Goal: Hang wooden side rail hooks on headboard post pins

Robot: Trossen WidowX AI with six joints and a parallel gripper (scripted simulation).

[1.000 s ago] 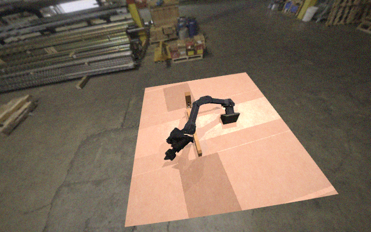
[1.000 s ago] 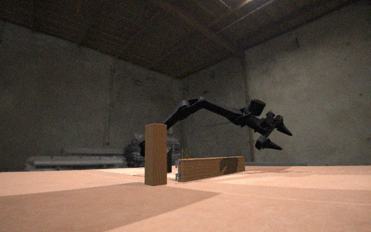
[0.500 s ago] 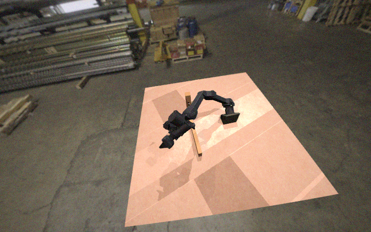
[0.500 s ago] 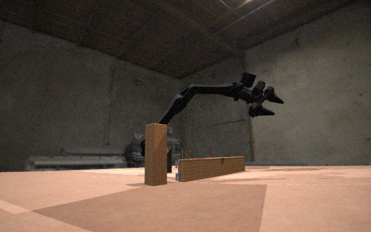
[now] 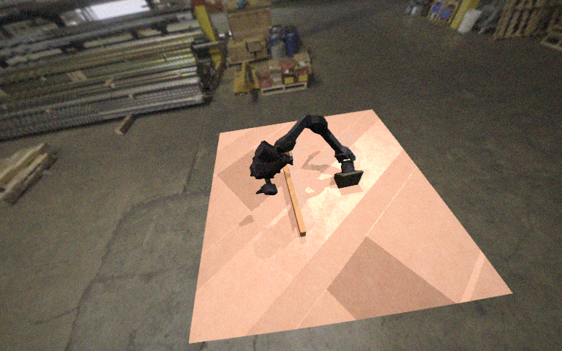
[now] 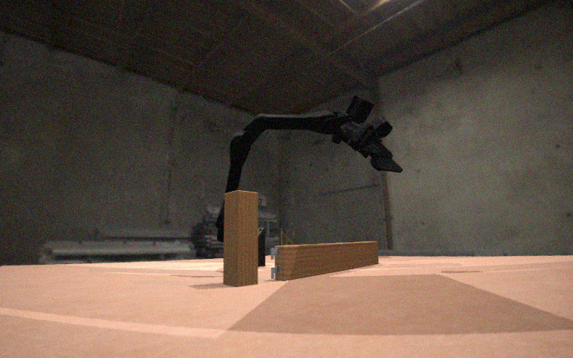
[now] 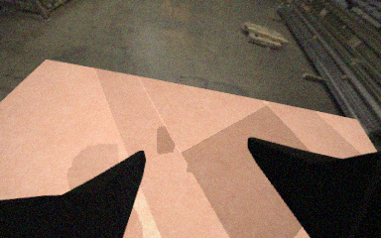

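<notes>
Now: gripper tip 32 cm to the left of the headboard post, 20 cm past it and 18 cm above it.
</notes>
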